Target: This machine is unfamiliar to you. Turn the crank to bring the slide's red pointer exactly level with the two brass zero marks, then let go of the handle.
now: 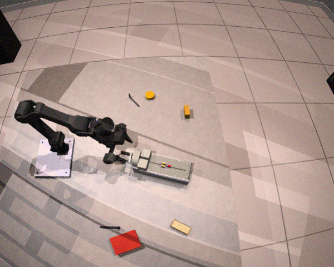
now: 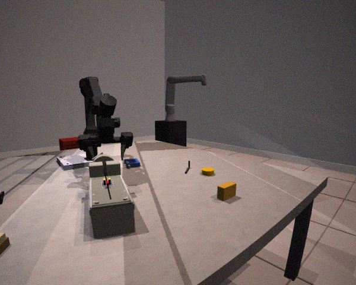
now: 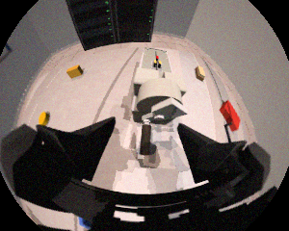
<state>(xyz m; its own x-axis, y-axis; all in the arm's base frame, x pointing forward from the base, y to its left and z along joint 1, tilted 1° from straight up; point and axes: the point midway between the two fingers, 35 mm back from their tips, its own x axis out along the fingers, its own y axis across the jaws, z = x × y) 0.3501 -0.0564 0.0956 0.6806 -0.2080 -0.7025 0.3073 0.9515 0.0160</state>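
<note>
Right now my gripper tip is 3 cm above the dark crank handle and 2 cm past it. From my gripper tip the other things lie so: blue block: 21 cm behind, 20 cm to the left, 9 cm below; then bent black rod: 36 cm to the left, 8 cm below; then red pointer: 17 cm ahead, 8 cm to the right, 1 cm below.
</note>
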